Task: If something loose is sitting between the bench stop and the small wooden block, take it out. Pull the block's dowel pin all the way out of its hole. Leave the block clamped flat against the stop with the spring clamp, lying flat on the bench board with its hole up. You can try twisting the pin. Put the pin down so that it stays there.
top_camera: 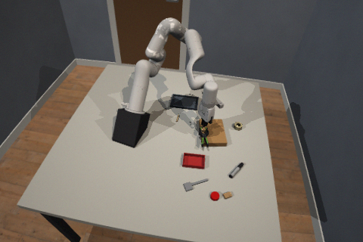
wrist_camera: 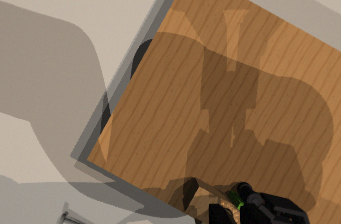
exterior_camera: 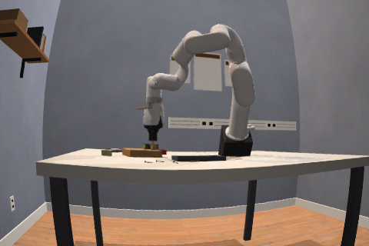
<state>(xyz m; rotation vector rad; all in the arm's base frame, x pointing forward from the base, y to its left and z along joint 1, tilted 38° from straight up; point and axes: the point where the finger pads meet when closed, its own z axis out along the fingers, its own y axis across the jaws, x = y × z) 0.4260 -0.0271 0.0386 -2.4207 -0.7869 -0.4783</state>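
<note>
The dowel pin is 20 mm below my hand. Also, from my hand: red tray 40 mm behind, 230 mm to the right, 90 mm below; small wooden block 50 mm below; loose dowel 170 mm behind, 100 mm to the left, 90 mm below.
</note>
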